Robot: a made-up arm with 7 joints.
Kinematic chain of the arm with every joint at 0, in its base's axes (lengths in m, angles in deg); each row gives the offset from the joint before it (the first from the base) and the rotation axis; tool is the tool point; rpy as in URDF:
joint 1: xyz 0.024 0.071 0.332 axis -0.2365 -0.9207 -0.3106
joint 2: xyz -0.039 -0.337 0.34 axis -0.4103 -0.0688 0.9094
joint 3: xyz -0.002 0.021 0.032 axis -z
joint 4: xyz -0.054 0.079 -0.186 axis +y
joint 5: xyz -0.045 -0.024 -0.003 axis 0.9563 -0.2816 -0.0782
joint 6: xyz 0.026 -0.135 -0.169 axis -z
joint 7: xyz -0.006 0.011 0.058 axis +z
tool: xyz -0.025 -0.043 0.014 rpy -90 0 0
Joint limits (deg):
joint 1: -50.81..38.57
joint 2: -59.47..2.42
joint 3: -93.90..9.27
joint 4: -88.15..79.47
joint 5: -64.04..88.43
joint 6: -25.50..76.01
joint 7: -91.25..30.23
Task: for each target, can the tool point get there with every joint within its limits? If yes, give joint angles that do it. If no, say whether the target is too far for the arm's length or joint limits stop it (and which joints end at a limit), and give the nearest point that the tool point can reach.
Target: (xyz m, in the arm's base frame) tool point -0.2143 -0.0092 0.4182
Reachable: yes | joints 19.86 -31.85 -4.25 52.26 63.04 -13.77 -54.29
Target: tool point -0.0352 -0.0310 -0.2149
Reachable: no: joint limits stop it (at a limit: joint 1, joint 2, joint 6) | nearest point -0.1668 -0.1114 0.2598 | short by 0.499 m
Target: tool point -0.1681 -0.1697 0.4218
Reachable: yes | joints -0.74 -37.89 -43.82 31.56 44.30 32.98 -35.48
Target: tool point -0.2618 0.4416 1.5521
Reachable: no: too far | nearest point -0.0764 0.0665 0.6157 | short by 1.026 m
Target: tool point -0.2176 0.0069 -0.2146
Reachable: no: joint limits stop it (at a limit: joint 1, joint 2, joint 6) | nearest point -0.2246 -0.1062 0.2524 | short by 0.481 m
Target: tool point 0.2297 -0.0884 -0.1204
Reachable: no: joint limits stop it (at a limit: joint 1, joint 2, joint 3, joint 6) | nearest point 0.2319 -0.1207 0.2261 | short by 0.348 m
